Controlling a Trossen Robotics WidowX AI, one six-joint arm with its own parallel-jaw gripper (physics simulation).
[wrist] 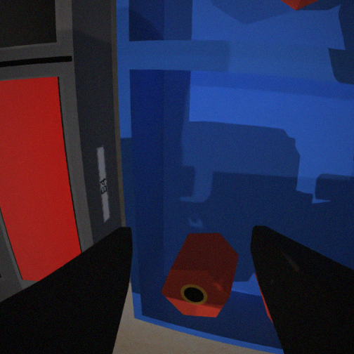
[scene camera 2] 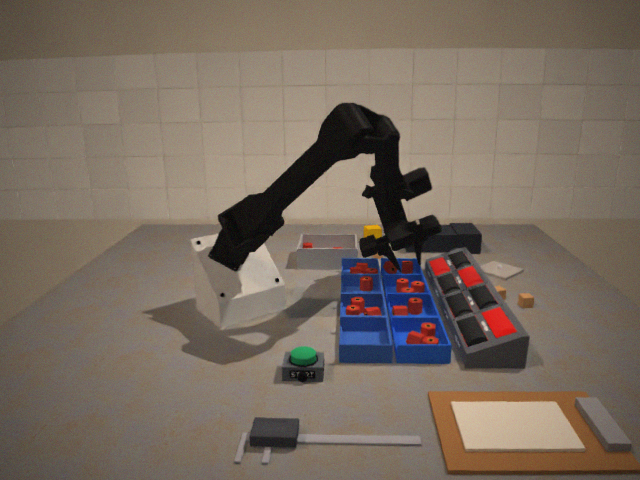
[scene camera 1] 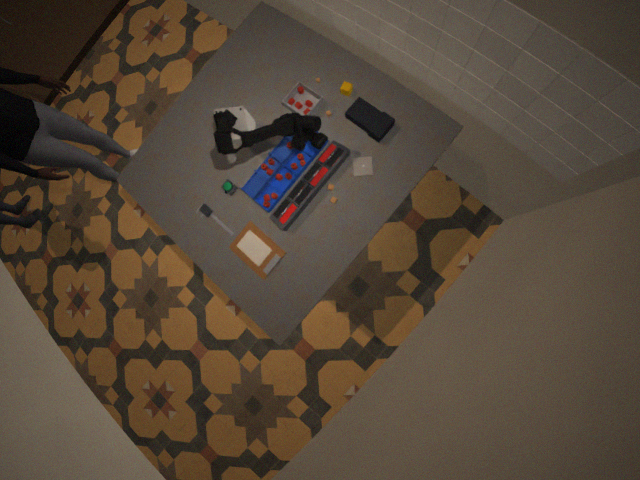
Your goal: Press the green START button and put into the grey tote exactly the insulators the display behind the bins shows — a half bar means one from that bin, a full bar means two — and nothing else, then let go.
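Frame: origin at the arm's base, x left, y ahead, z down, level; metres.
Seen in the pictures: gripper, fingertip midpoint: [scene camera 2: 409, 267]; arm's base, origin of the base link: [scene camera 2: 228, 252] [scene camera 1: 228, 118].
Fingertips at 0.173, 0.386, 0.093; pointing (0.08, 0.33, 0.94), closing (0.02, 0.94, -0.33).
Offsets run from my fingertips to a thing's top centre, as dx, dy, dz. "spot": to the spot under its first point.
My gripper [scene camera 2: 409, 266] [wrist: 192, 237] is open above the back right blue bin, beside label E4. One red insulator [wrist: 200, 275] shows between the open fingers, unheld. Another [wrist: 265, 300] is mostly hidden behind the right finger. The blue bins @(-0.333, -0.115, -0.007) [scene camera 1: 255, 180] [scene camera 2: 364, 352] stand in two columns; the front left bin is empty, the others hold red insulators. The grey tote @(+0.121, -0.198, -0.027) [scene camera 1: 311, 90] [scene camera 2: 328, 258] at the back holds several red insulators. The sloped display @(spot: -0.385, +0.102, -0.020) [scene camera 1: 278, 221] [scene camera 2: 491, 355] has three red panels; I cannot tell half from full bars. The green START button @(-0.421, -0.214, -0.014) [scene camera 1: 227, 186] [scene camera 2: 303, 355] stands front left of the bins.
A yellow block @(+0.297, -0.075, -0.015) [scene camera 1: 346, 88] [scene camera 2: 372, 232] and dark box @(+0.237, +0.111, -0.029) [scene camera 1: 369, 118] [scene camera 2: 465, 237] are at the back. A pale square @(spot: +0.049, +0.224, +0.010) [scene camera 1: 362, 165] [scene camera 2: 500, 269] and small orange cubes @(-0.152, +0.225, +0.004) [scene camera 1: 333, 199] [scene camera 2: 525, 300] lie beyond the display. Calipers @(spot: -0.592, -0.237, +0.007) [scene camera 2: 274, 431] and a clipboard @(spot: -0.618, -0.023, +0.023) [scene camera 2: 442, 459] lie in front.
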